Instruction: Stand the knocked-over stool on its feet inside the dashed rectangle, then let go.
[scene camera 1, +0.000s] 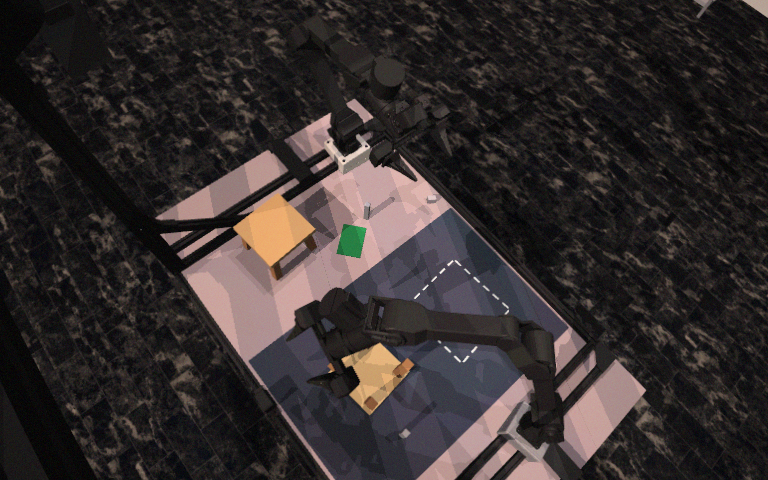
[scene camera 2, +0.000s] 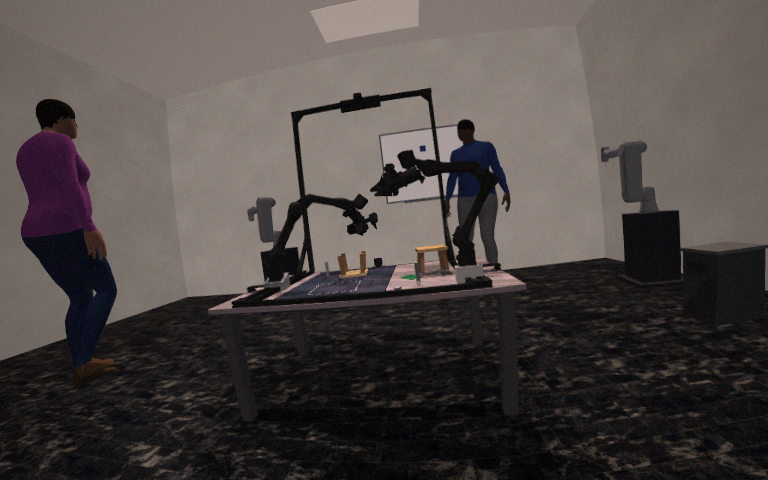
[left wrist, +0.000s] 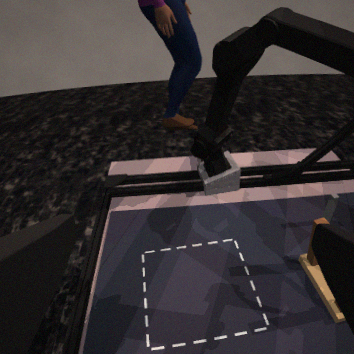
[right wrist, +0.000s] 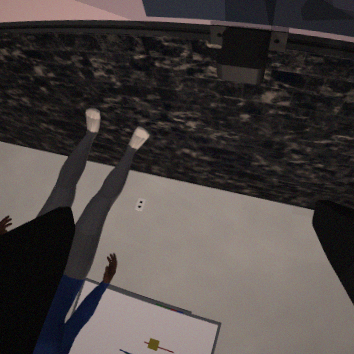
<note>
My left gripper (scene camera 1: 434, 168) is open and holds nothing. My right gripper (scene camera 1: 297, 360) is open and holds nothing. The table carries a green card (scene camera 1: 351, 241).
My left gripper is seen too in scene camera 2 (scene camera 2: 372, 193) and in the left wrist view (left wrist: 197, 231). My right gripper shows as well in the right wrist view (right wrist: 196, 215). The left wrist view does not show the green card: it is out of frame. The right wrist view does not show the green card: it is out of frame.
</note>
